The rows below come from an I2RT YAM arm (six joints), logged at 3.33 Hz.
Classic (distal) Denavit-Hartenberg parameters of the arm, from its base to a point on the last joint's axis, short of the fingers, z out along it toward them. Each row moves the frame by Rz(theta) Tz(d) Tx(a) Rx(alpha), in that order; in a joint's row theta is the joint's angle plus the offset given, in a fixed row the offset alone. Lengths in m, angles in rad.
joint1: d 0.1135, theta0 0, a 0.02, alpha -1.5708
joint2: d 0, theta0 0, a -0.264, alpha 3.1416
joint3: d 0, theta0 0.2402, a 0.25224, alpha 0
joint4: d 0, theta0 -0.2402, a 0.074, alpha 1.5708
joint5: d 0, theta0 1.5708, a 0, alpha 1.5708
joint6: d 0.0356, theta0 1.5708, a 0, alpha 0
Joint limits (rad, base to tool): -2.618..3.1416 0..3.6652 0..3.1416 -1.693..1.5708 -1.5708..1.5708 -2.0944..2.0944
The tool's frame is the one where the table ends.
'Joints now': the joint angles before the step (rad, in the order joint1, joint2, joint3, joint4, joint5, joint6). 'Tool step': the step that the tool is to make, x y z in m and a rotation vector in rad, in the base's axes. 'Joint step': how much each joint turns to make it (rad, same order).
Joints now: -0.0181, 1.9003, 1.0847, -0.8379, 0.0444, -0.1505
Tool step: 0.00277, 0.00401, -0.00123, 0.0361, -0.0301, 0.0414
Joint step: 0.0091, 0.0000, -0.0046, 0.0352, -0.0342, -0.0347
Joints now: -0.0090, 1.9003, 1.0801, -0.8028, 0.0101, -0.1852
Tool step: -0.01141, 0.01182, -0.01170, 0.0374, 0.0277, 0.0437
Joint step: 0.0348, 0.0000, -0.0575, 0.0301, -0.0370, -0.0114
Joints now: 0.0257, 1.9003, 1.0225, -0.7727, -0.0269, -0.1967
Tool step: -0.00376, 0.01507, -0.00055, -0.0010, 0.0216, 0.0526
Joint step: 0.0512, 0.0000, -0.0038, -0.0179, 0.0000, -0.0014
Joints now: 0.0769, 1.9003, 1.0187, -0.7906, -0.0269, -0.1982
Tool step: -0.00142, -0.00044, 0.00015, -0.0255, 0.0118, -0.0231
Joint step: 0.0015, 0.0000, 0.0000, -0.0133, 0.0217, 0.0271
